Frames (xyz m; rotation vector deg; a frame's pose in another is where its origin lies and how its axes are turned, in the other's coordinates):
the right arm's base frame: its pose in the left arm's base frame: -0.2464 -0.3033 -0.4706 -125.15 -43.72 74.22
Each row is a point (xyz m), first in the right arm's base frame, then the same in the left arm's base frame.
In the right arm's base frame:
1: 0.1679 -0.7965 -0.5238
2: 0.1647 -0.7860 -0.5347
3: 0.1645 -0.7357 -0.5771
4: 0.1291 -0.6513 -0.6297
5: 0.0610 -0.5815 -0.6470
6: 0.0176 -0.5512 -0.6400
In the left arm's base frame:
1: 0.1153 0.3244 0.1713
2: 0.1260 0.3133 0.1712
3: 0.1747 0.2714 0.1569
4: 0.2259 0.1797 0.1466
5: 0.2296 0.0808 0.1510
6: 0.2128 0.0303 0.1552

